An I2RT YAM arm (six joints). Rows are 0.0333 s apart.
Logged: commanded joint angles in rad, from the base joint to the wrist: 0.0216, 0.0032, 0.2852, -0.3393, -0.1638, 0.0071; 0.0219, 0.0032, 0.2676, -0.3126, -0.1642, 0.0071; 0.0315, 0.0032, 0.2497, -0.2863, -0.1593, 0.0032; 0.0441, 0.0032, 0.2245, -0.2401, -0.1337, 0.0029; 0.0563, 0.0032, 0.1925, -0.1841, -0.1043, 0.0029; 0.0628, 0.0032, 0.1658, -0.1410, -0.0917, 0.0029; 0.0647, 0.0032, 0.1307, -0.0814, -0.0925, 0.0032; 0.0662, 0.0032, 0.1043, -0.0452, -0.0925, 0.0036
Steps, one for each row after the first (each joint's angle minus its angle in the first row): 0.0003, 0.0000, -0.0176, 0.0267, -0.0004, 0.0000; 0.0099, 0.0000, -0.0355, 0.0530, 0.0045, -0.0039; 0.0225, 0.0000, -0.0607, 0.0992, 0.0301, -0.0042; 0.0347, 0.0000, -0.0927, 0.1552, 0.0595, -0.0042; 0.0412, 0.0000, -0.1194, 0.1983, 0.0721, -0.0042; 0.0431, 0.0000, -0.1545, 0.2579, 0.0713, -0.0039; 0.0446, 0.0000, -0.1809, 0.2941, 0.0713, -0.0035
